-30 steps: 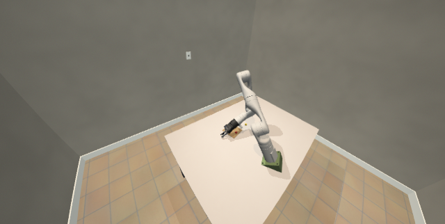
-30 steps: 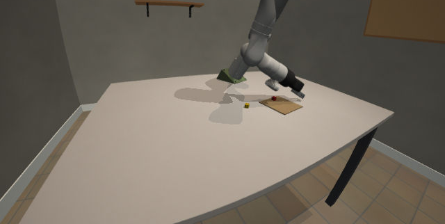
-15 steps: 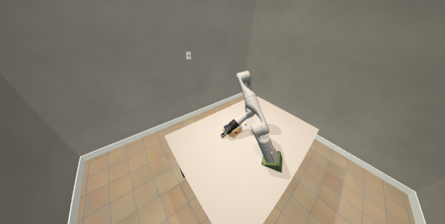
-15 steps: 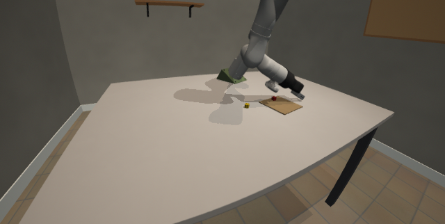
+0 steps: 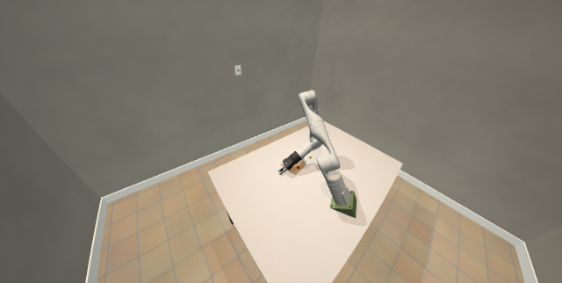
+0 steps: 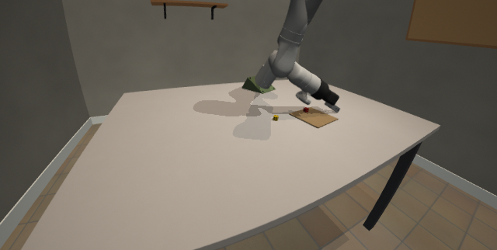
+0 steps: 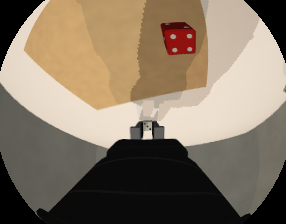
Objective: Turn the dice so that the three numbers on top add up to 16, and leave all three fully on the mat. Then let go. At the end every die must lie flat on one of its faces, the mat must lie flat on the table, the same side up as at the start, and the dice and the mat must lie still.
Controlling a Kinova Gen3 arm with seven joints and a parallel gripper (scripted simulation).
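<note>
My hand is 10 mm past the tan mat, 130 mm to the left of it and 20 mm above it. From my hand the other things lie so: white die 10 mm to the left, 10 mm below; red die 50 mm behind, 120 mm to the right, 10 mm below; yellow die 50 mm behind, 280 mm to the right, 10 mm below.
</note>
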